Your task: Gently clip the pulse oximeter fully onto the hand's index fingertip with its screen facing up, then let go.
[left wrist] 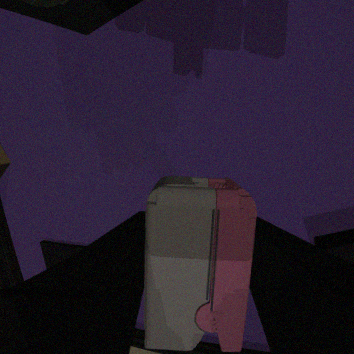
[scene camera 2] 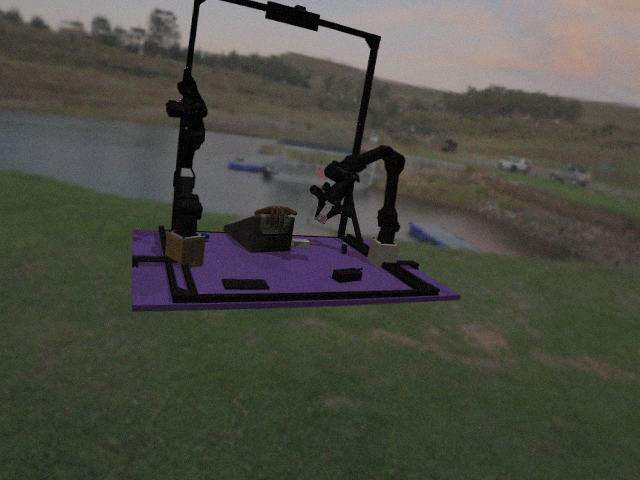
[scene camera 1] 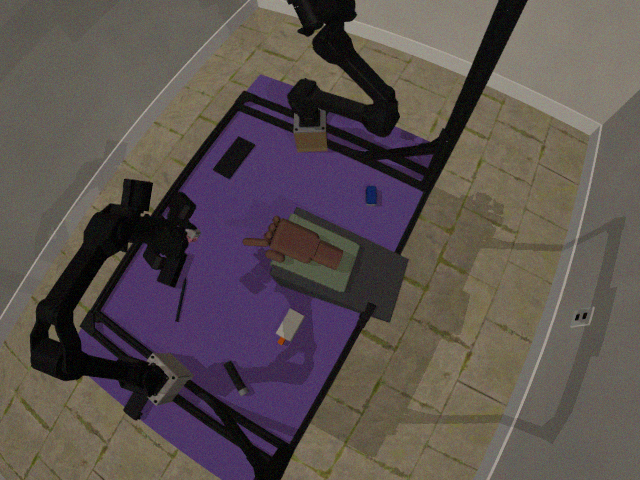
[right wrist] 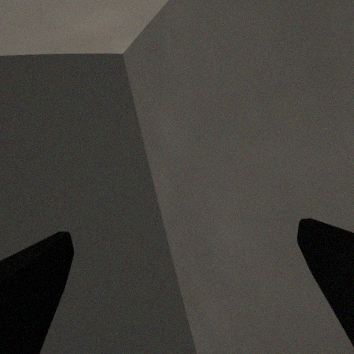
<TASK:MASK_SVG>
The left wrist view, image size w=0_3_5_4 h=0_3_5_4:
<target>my left gripper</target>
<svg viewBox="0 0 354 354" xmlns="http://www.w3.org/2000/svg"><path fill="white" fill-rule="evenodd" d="M256 216L249 289L271 354L354 354L354 264ZM145 211L136 212L57 264L14 286L0 288L0 354L128 354L144 288Z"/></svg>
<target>pulse oximeter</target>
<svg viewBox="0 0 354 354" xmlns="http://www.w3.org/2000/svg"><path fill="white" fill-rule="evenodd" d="M163 176L155 183L146 201L145 348L188 351L196 346L204 331L217 332L221 351L240 351L256 221L255 202L246 190L229 177Z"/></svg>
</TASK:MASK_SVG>
